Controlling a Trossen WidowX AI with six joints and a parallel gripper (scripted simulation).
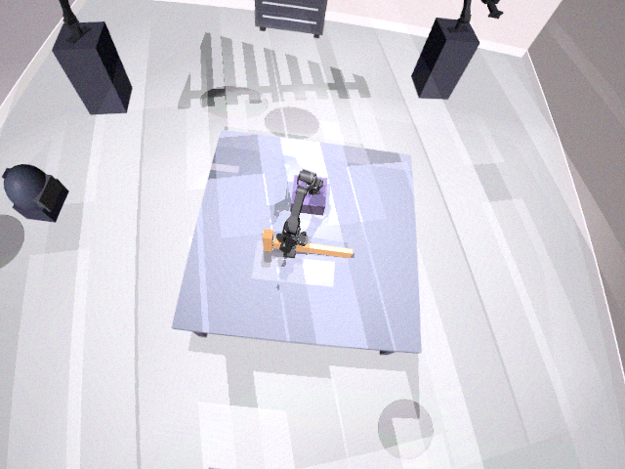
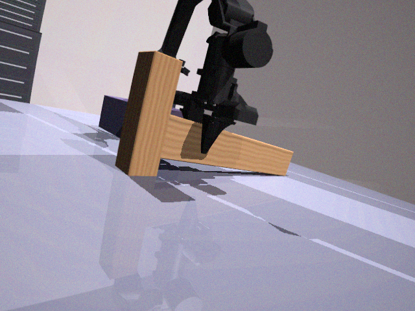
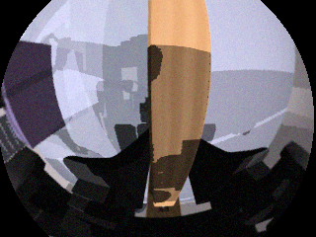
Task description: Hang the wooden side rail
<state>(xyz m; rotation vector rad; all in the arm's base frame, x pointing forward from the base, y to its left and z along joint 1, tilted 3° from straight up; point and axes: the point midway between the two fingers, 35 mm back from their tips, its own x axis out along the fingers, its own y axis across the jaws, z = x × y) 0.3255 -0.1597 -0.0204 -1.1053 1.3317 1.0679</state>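
My gripper tip is 12 cm to the left of the wooden headboard post, 4 cm below it and 2 cm past it.
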